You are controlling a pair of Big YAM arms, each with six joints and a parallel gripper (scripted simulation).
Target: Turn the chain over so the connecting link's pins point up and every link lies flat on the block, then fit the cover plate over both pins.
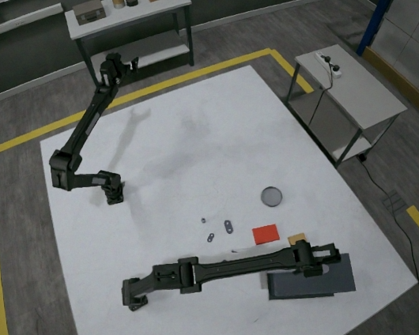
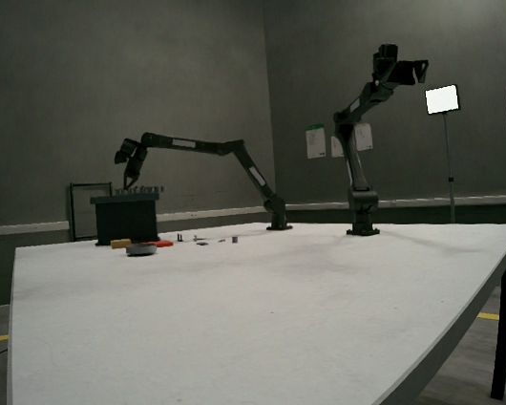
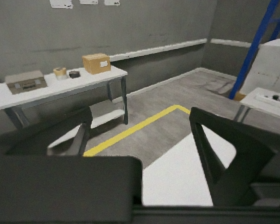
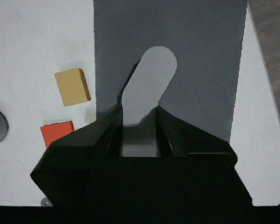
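My right gripper is now 15 cm above the dark grey block and 3 cm to the left of it. From my right hand the other things lie so: two-hole plate (33 cm behind, 31 cm to the left, 25 cm below); then red square (25 cm below, 24 cm to the left, 6 cm behind); then tan block (24 cm below, 15 cm to the left, 7 cm ahead).
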